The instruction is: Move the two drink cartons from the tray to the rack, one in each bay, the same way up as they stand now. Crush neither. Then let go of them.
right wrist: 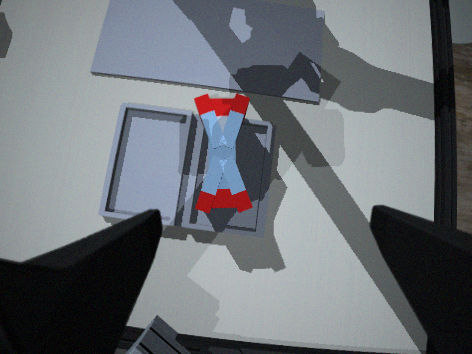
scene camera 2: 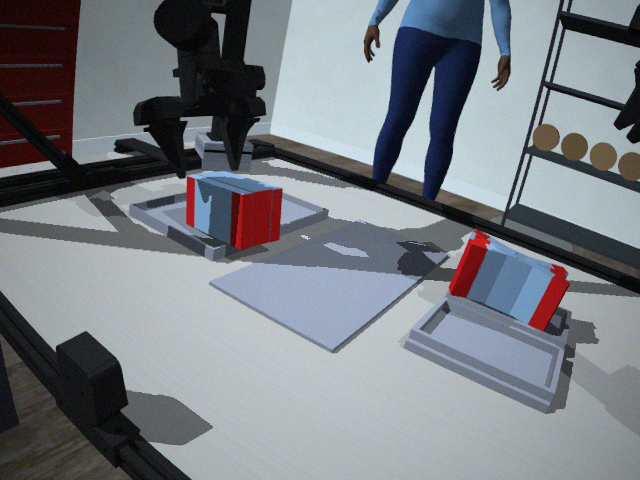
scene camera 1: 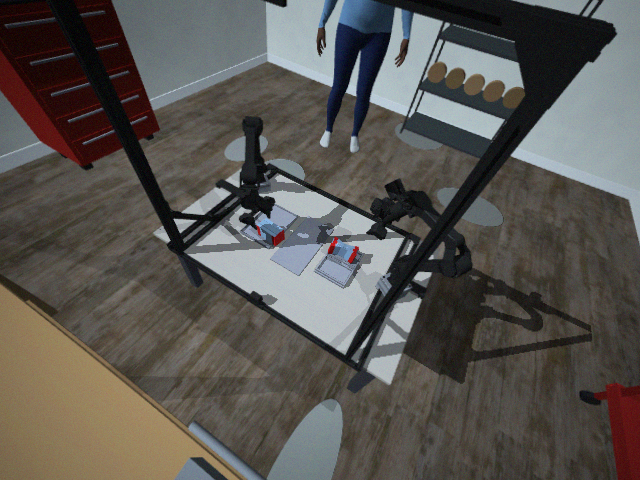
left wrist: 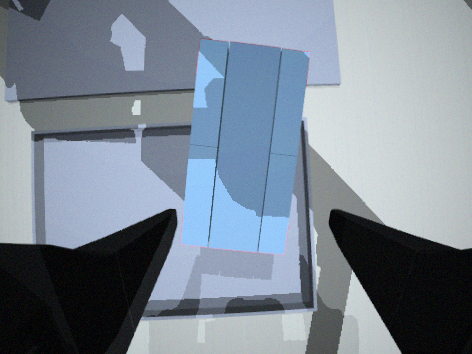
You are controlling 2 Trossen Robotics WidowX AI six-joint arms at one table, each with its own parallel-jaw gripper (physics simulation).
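Frame: origin at the left arm's base, x ahead, y down, z left, level; metres.
Where they show: left gripper, fingertip midpoint: (scene camera 2: 209,174) (scene camera 1: 263,224) (left wrist: 253,216); right gripper, fingertip midpoint: (right wrist: 265,218) (scene camera 2: 622,133) (scene camera 1: 370,225).
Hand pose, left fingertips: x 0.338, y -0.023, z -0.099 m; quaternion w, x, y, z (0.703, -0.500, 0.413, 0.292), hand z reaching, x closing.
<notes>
After its pixels a point has its place.
One blue carton with red ends (scene camera 1: 271,232) {z -0.082, x 0.403, y -0.027 m} (scene camera 2: 232,211) {z -0.086, x 0.422, y -0.004 m} (left wrist: 245,150) {z -0.076, x 0.368, y -0.025 m} stands at the grey tray (scene camera 1: 285,214) {z 0.053, x 0.256, y 0.050 m} (scene camera 2: 299,208) {z 0.071, x 0.268, y 0.050 m} (left wrist: 100,190) {z 0.028, x 0.280, y 0.050 m}, its near end covering the rim. The other carton (scene camera 1: 343,250) {z 0.193, x 0.615, y -0.012 m} (scene camera 2: 509,281) {z 0.190, x 0.613, y 0.001 m} (right wrist: 223,150) {z 0.203, x 0.604, y -0.027 m} is in one bay of the rack (scene camera 1: 337,271) {z 0.136, x 0.678, y 0.046 m} (scene camera 2: 491,343) {z 0.134, x 0.662, y 0.046 m} (right wrist: 150,165) {z 0.130, x 0.669, y 0.046 m}; from above it looks X-shaped, drawn in at its middle. The other bay is empty. My left gripper (scene camera 1: 258,214) {z -0.099, x 0.338, y -0.023 m} (scene camera 2: 208,172) {z -0.099, x 0.338, y -0.023 m} (left wrist: 253,216) {z -0.099, x 0.338, y -0.023 m} is open, above the tray carton's end, fingertips on either side in the wrist view. My right gripper (scene camera 1: 379,223) {z 0.263, x 0.647, y -0.198 m} (right wrist: 265,218) {z 0.263, x 0.647, y -0.198 m} is open and empty, away from the rack.
A flat grey plate (scene camera 1: 297,258) (scene camera 2: 320,310) (left wrist: 280,15) (right wrist: 150,40) lies between tray and rack. A black frame (scene camera 2: 403,191) {z 0.325, x 0.195, y 0.036 m} (right wrist: 442,125) {z 0.415, x 0.349, y 0.039 m} edges the table. A small black block (scene camera 1: 255,296) {z -0.252, x 0.668, y 0.001 m} (scene camera 2: 92,372) {z -0.247, x 0.684, y 0.002 m} sits on the frame's near rail. A person (scene camera 1: 361,62) (scene camera 2: 439,77) stands behind.
</notes>
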